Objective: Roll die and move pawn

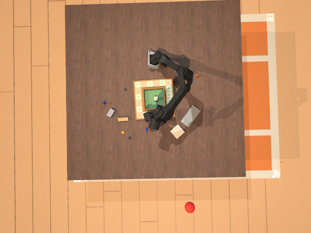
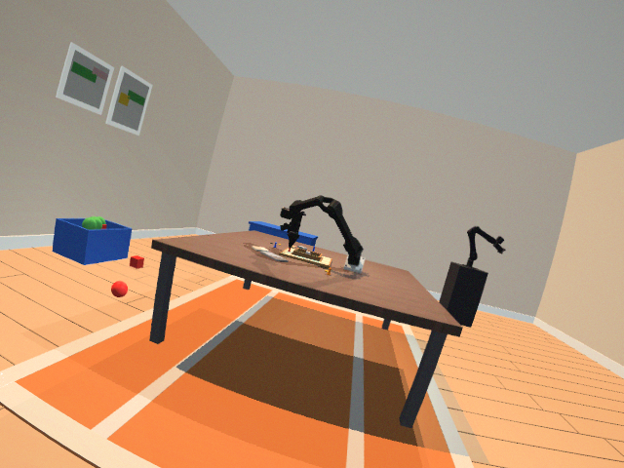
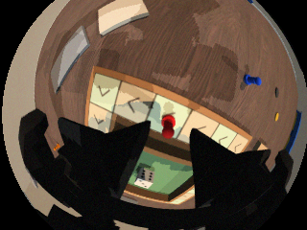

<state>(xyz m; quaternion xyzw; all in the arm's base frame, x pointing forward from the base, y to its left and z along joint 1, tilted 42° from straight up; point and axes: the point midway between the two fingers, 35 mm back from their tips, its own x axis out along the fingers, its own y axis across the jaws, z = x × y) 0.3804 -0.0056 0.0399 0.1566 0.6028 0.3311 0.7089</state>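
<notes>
Now: the red pawn 10 mm below my gripper tip. Round my gripper tip: grey plate 240 mm to the left, 30 mm below, 20 mm ahead; then white die 110 mm behind, 10 mm to the right, 10 mm below; then green dice tray 110 mm behind, 30 mm below, 20 mm to the right.
</notes>
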